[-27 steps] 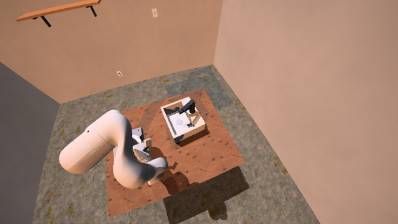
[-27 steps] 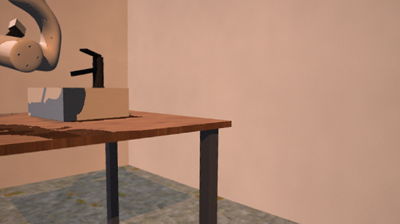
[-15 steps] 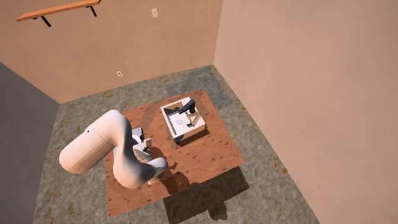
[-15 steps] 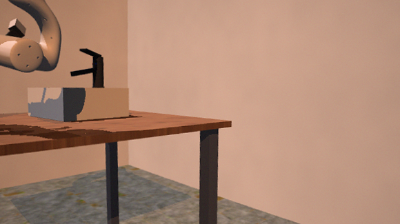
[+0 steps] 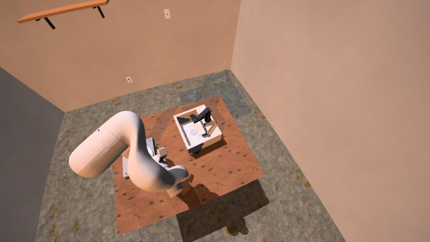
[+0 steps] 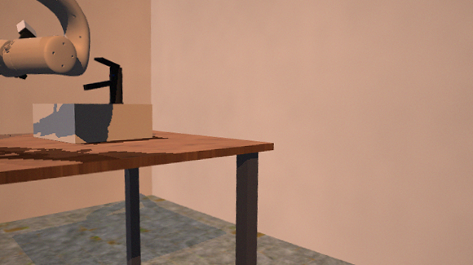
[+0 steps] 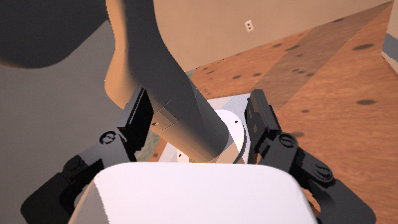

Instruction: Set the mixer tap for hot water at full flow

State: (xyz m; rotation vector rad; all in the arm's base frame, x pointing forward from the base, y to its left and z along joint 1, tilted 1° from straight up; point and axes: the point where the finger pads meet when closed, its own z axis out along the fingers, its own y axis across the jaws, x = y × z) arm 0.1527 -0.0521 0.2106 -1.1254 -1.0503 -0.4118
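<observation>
Now: the lever 38 cm ahead of my hand, 19 cm to the left of it and 3 cm above it. Also, from my hand: sink basin (31 cm ahead, 20 cm to the left, 20 cm below).
</observation>
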